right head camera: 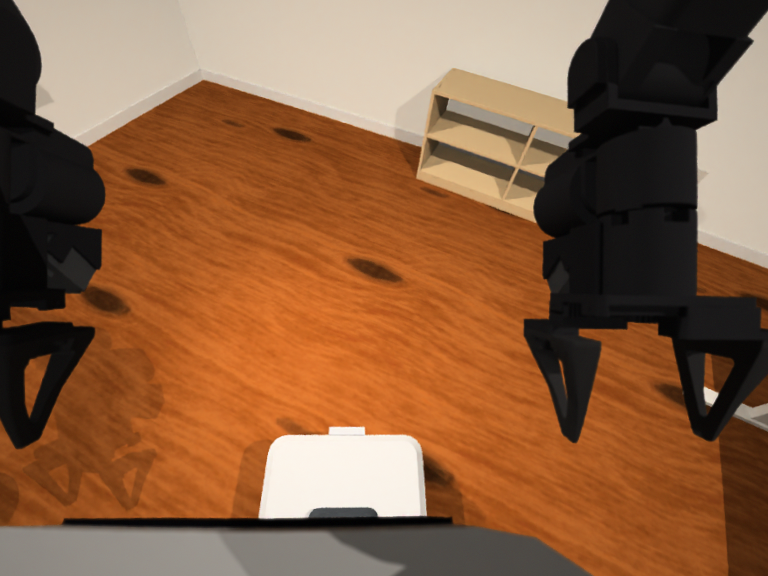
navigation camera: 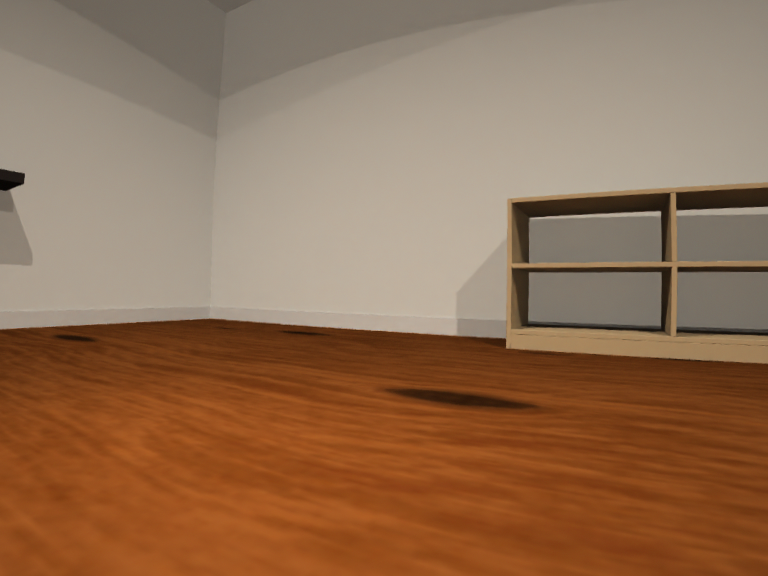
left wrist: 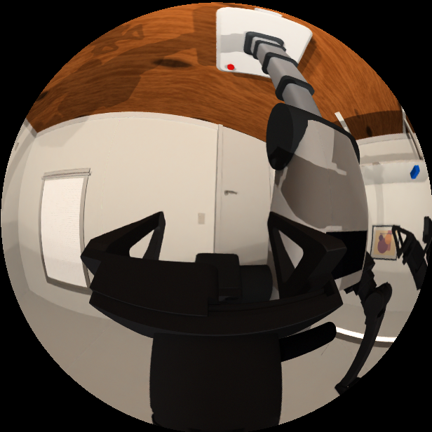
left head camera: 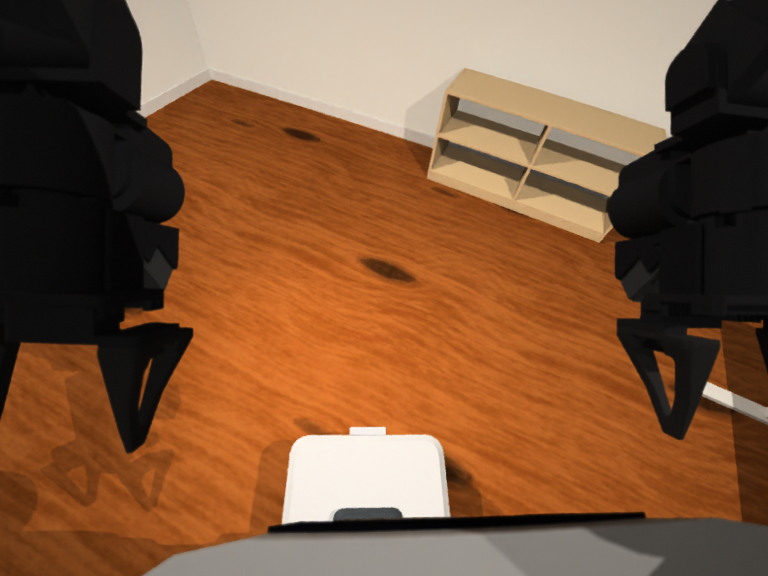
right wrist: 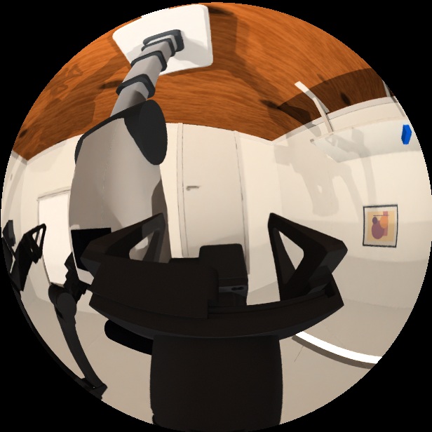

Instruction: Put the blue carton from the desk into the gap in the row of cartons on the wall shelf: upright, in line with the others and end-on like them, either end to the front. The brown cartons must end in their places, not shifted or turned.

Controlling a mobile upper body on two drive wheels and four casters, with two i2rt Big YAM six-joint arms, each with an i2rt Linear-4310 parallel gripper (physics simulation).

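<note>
The blue carton (left wrist: 415, 171) (right wrist: 406, 134) stands small and far off on the white desk (left wrist: 387, 173) (right wrist: 375, 137), near the right rim of both wrist views. My left gripper (left head camera: 64, 434) (left wrist: 216, 217) is open and empty, hanging over the floor at the left of the left head view. My right gripper (right head camera: 640, 438) (right wrist: 216, 218) is open and empty, at the right of the right head view. Both are far from the carton. The row of brown cartons and its gap do not show in these views.
A low wooden shelf unit (left head camera: 598, 235) (right head camera: 439, 93) (navigation camera: 668, 266) stands against the wall ahead, to the right. The end of a dark shelf (navigation camera: 11, 179) juts in at the left of the navigation view. My white base (left head camera: 366, 474) (right head camera: 347, 474) is below. A framed picture (left wrist: 384, 242) (right wrist: 380, 226) hangs beyond the desk.
</note>
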